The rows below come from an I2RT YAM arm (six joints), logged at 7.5 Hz.
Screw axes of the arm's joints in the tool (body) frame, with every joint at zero. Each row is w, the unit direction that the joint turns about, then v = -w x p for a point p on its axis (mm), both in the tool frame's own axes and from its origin. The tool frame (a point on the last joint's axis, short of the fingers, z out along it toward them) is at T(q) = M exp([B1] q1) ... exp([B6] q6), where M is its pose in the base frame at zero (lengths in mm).
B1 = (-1, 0, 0, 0, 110.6, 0)
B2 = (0, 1, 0, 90.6, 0, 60)
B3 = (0, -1, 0, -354.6, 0, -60)
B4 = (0, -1, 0, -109.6, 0, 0)
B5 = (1, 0, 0, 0, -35.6, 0)
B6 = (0, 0, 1, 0, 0, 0)
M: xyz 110.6 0 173.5 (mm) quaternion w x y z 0.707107 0 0.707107 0
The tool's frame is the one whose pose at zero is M.
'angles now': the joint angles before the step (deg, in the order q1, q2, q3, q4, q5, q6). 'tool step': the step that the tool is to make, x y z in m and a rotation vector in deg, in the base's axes. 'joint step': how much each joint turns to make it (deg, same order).
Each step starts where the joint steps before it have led.
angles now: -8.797, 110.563, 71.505, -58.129, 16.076, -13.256
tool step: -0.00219, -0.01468, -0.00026, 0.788, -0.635, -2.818
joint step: -2.688, -0.001, -0.001, 0.481, -0.897, 0.022
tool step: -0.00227, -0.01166, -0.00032, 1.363, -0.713, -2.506
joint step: -2.230, 0.001, -0.001, 0.373, -1.507, 0.109
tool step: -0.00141, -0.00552, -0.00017, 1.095, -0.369, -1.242
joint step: -1.115, 0.000, 0.002, 0.085, -1.159, 0.000
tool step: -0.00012, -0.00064, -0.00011, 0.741, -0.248, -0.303
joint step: -0.196, 0.000, 0.001, 0.044, -0.787, 0.022
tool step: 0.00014, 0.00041, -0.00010, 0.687, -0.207, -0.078
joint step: -0.001, 0.000, -0.002, 0.024, -0.721, -0.001
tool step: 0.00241, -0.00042, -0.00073, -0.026, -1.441, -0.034
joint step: 0.001, 0.000, -0.110, 1.508, -0.350, 0.002
